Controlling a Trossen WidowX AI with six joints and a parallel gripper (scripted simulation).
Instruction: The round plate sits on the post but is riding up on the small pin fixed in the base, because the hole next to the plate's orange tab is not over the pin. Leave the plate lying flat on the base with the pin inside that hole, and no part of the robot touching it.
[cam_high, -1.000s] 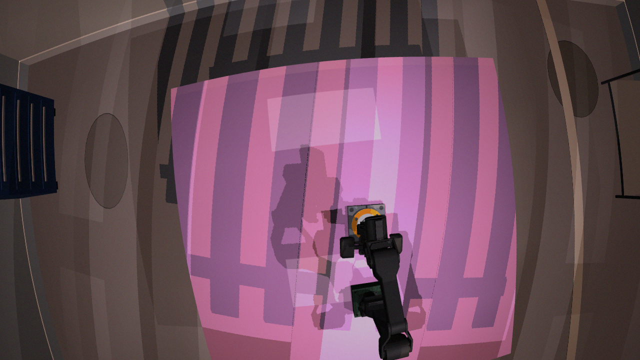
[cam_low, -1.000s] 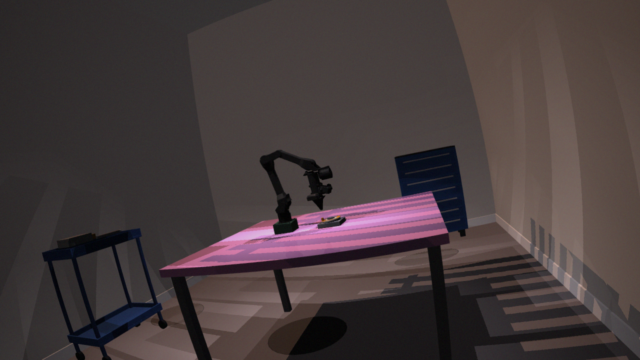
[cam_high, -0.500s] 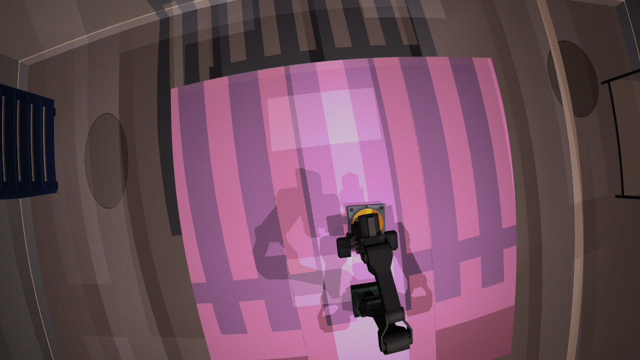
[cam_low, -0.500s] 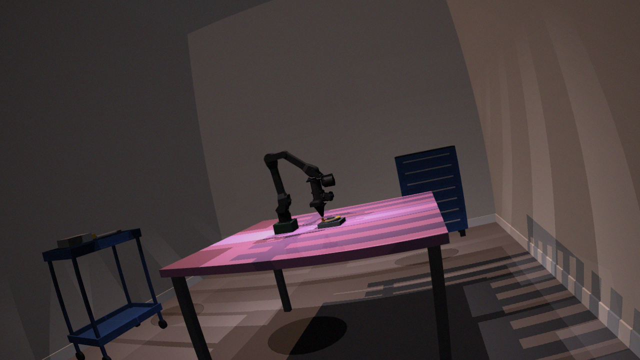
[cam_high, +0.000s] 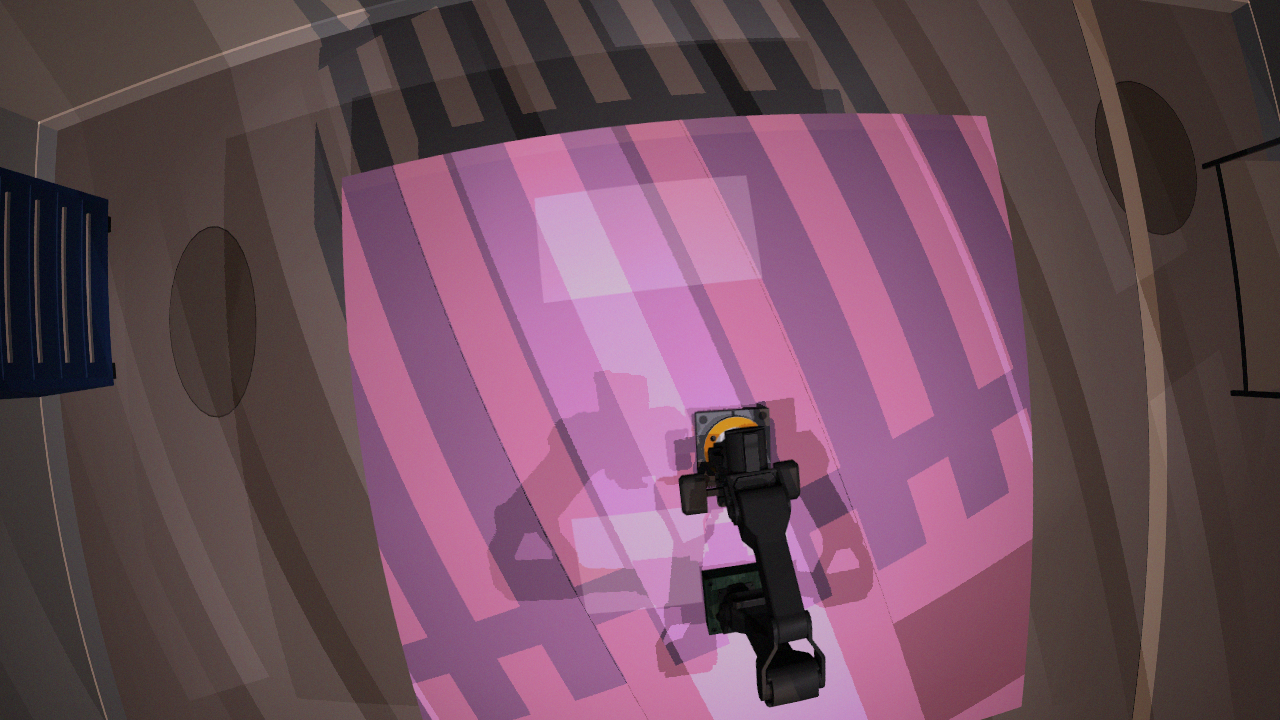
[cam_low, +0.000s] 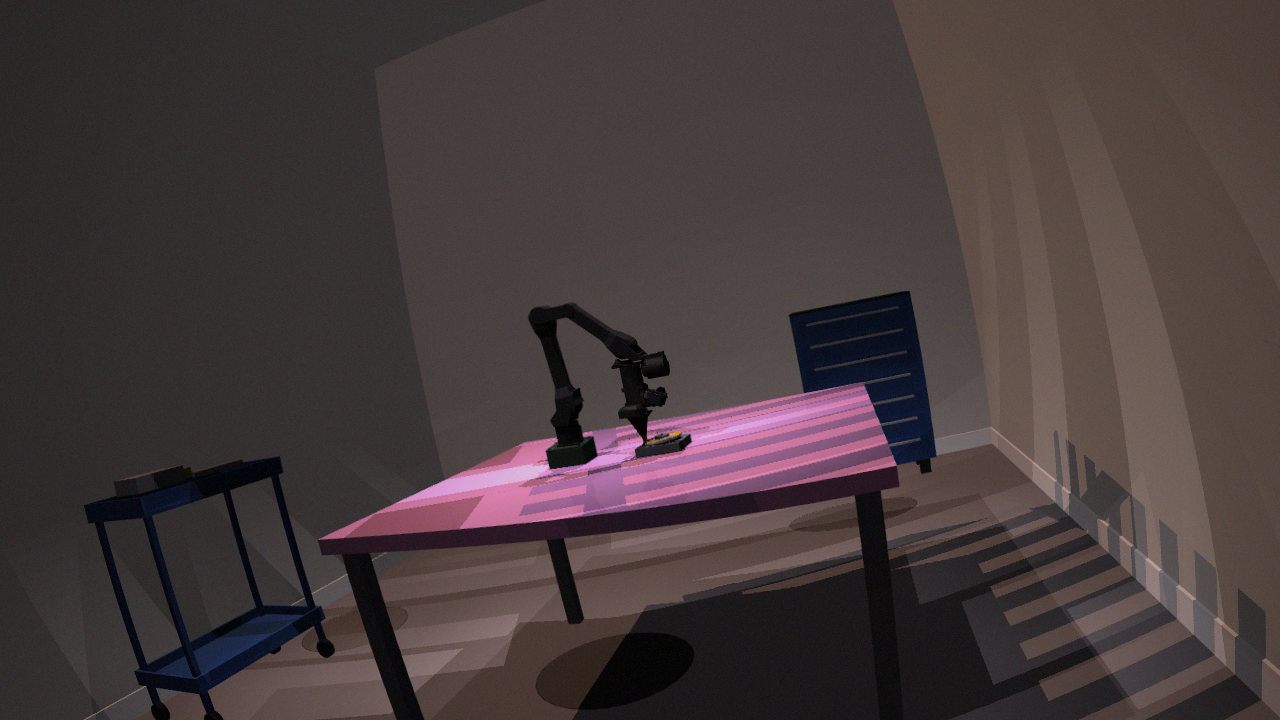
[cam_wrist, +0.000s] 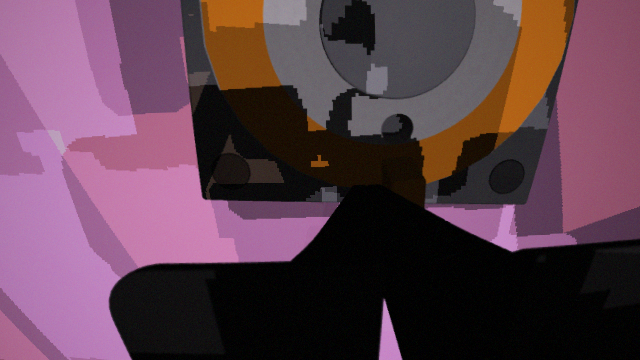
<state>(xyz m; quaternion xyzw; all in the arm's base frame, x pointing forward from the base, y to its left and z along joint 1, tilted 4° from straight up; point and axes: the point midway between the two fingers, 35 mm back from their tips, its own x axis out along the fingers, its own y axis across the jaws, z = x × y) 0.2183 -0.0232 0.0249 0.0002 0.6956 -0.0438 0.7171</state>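
My gripper tip is now 30 mm short of the round plate and 10 mm to the left of it.
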